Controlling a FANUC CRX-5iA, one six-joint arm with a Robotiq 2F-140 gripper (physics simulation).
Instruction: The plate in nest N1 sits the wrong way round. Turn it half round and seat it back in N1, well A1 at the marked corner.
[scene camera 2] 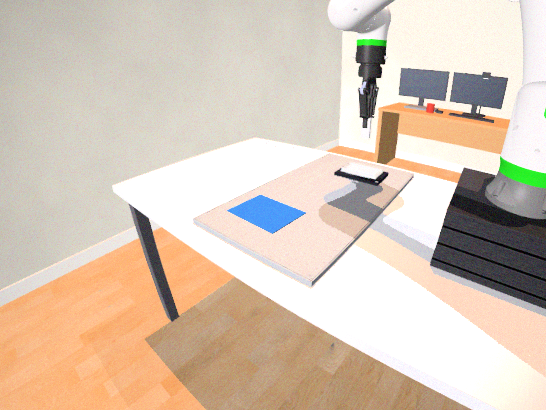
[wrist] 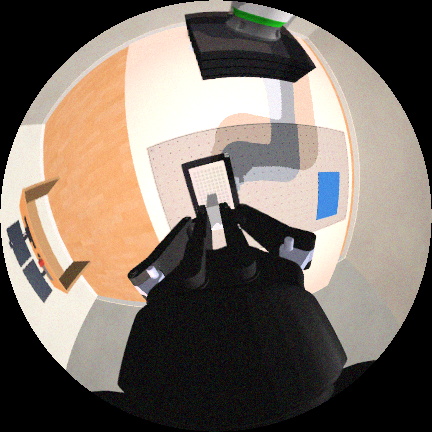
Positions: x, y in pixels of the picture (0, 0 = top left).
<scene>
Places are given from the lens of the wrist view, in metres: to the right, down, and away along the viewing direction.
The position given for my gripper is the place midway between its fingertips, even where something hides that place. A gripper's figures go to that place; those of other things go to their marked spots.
my gripper [wrist: 213, 202]: 0.00, -0.02, 0.23
white well plate [wrist: 209, 178]: -0.01, -0.09, 0.32
black nest [wrist: 209, 159]: -0.01, -0.14, 0.32
flat blue rectangle [wrist: 328, 182]: 0.39, -0.12, 0.36
The marked spots on the flat blue rectangle and the white well plate are 0.41 m apart.
</scene>
